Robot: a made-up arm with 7 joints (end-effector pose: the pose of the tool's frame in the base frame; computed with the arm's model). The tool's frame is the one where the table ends. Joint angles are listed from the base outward.
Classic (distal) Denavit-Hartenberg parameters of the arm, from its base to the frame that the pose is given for. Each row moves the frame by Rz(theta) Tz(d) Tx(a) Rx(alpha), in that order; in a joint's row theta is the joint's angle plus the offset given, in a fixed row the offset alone. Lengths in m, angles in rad.
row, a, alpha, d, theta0
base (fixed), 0, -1.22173, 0, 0
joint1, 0, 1.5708, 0, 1.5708
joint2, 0, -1.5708, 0, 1.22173
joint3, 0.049, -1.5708, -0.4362, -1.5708
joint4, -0.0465, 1.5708, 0, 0
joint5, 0, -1.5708, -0.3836, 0
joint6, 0, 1.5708, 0, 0
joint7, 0, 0, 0, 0
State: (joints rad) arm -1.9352 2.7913 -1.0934 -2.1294 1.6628 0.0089 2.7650
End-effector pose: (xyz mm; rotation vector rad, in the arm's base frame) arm -46.9 358.6 320.2 -2.3738 -1.1440 0.9618
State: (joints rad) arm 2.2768 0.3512 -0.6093 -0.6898 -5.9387 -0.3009 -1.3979
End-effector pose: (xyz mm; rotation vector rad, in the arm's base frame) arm -716.7 -251.0 263.9 -0.8718 0.9439 -0.7360
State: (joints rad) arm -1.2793 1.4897 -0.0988 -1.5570 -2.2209 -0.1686 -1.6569
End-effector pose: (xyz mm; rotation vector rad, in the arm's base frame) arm 355.5 283.1 467.1 -1.3717 -2.0961 0.0695
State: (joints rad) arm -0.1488 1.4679 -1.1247 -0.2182 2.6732 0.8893 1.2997
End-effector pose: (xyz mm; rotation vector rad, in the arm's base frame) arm 100.5 804.9 -152.4 -0.1535 -0.5668 2.6929
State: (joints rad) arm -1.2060 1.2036 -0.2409 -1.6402 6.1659 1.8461 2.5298
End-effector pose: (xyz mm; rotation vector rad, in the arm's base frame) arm 503.5 170.3 338.5 -0.6930 -1.9661 2.1565
